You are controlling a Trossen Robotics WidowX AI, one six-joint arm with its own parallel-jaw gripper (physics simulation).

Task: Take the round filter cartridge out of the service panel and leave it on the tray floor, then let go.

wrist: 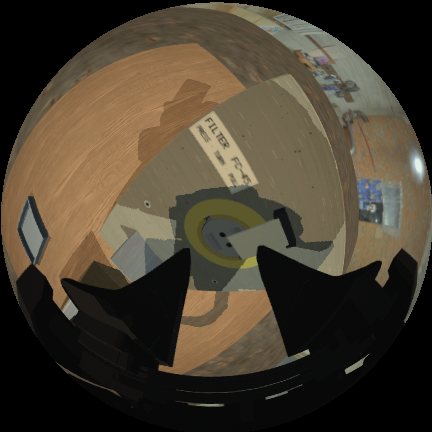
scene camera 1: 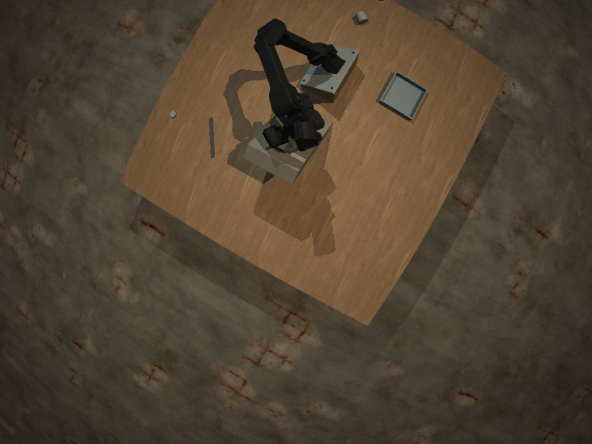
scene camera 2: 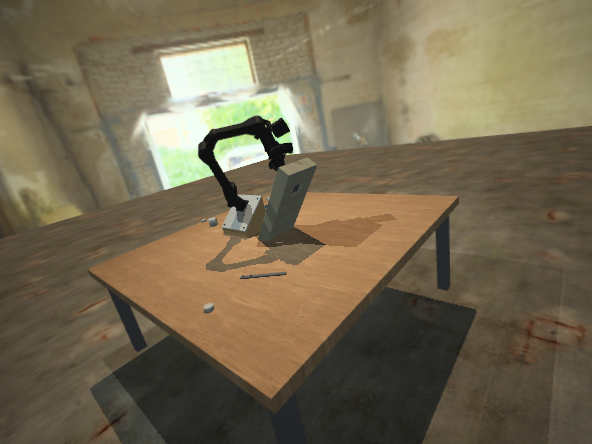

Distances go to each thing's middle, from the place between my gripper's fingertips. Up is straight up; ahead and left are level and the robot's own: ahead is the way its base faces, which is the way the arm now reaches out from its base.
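Distances counted from my hand: grey tray [scene camera 1: 403, 95], far below, far behind and far to the left; round filter cartridge [wrist: 214, 232], 4 cm below, 3 cm ahead and 1 cm to the right; service panel [wrist: 209, 131], 1 cm above and 7 cm ahead; latch tab [wrist: 275, 233], 1 cm above, 1 cm to the right and 3 cm ahead. Going by their middles, of the things named here the grey tray is the farthest from my hand.
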